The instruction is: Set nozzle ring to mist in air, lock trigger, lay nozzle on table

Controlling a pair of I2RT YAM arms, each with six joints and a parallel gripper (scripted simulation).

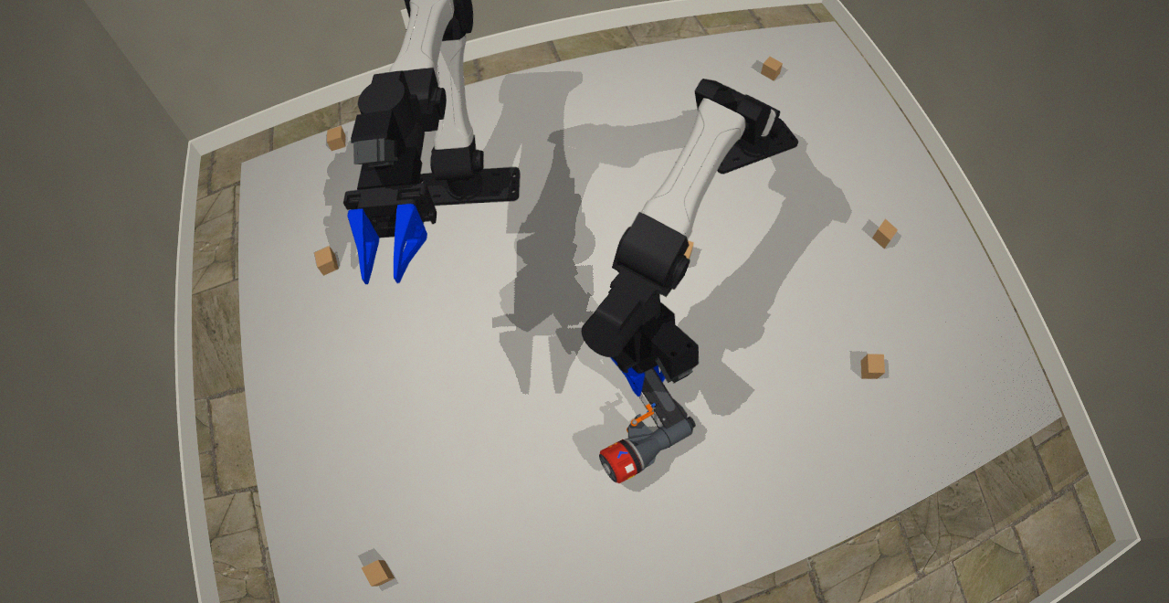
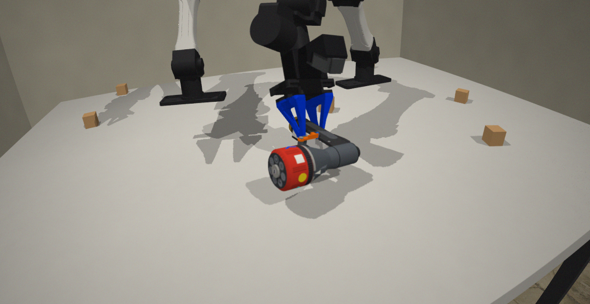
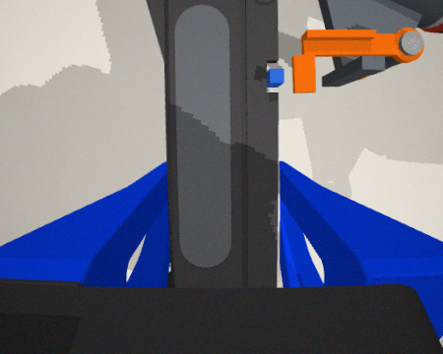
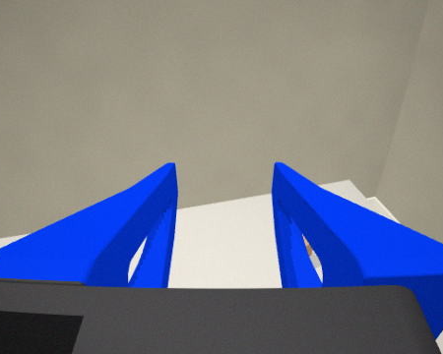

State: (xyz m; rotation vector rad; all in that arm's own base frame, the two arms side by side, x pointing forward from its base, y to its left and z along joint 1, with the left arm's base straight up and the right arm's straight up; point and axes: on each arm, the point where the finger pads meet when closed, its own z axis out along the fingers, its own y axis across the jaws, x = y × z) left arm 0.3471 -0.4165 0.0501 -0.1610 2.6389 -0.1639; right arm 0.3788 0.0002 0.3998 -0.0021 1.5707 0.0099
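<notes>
My left gripper is now 11 cm short of the red spray ring, 6 cm to the left of it and 1 cm below it. From my left hand the other things lie so: trigger 2 cm ahead, 1 cm to the right.
</notes>
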